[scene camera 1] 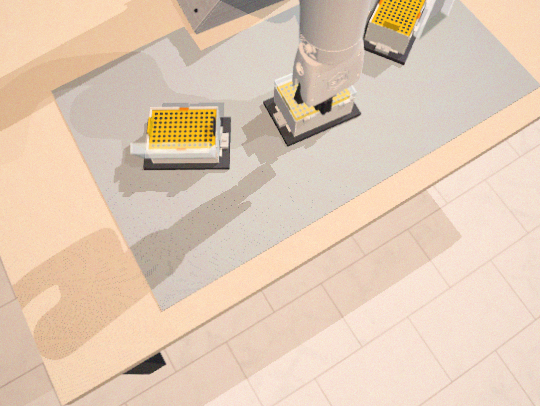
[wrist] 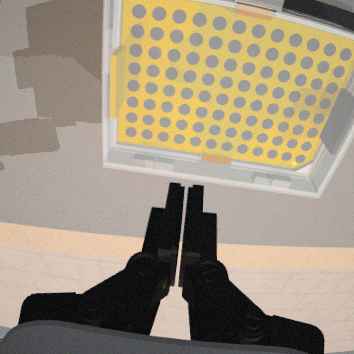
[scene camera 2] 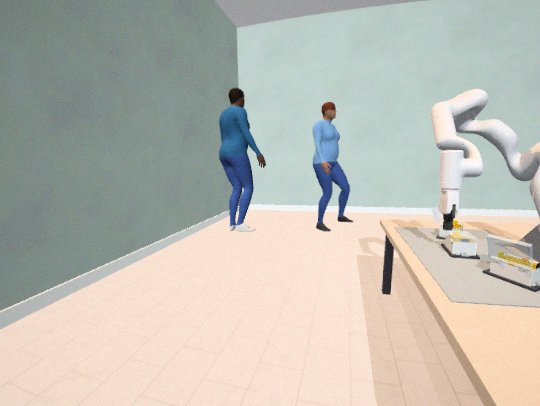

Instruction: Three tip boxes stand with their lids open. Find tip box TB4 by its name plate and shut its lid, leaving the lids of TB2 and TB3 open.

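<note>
The middle box, TB4 (scene camera 1: 302, 125) (scene camera 2: 463, 248) (wrist: 225, 86), has its clear lid (wrist: 145, 168) lying down over the yellow rack. The left box, TB3 (scene camera 1: 182, 130) (scene camera 2: 515, 270), has its lid standing open. The far right box, TB2 (scene camera 1: 389, 38), is partly cut off by the view's edge; its clear lid (scene camera 1: 434, 21) stands open. No name plate can be read. My gripper (scene camera 1: 324, 109) (scene camera 2: 447, 228) (wrist: 184, 204) is shut and empty, above TB4. In the wrist view its fingertips show just beyond the lid's front edge; the gap to the lid cannot be judged.
The boxes stand on dark bases on a grey mat (scene camera 1: 280, 210). The wooden table's front edge (scene camera 1: 350, 220) runs beyond the mat. A grey metal block (scene camera 1: 220, 15) stands at the back. Two people, one in dark blue (scene camera 2: 234, 132) and one in light blue (scene camera 2: 326, 142), stand away from the table.
</note>
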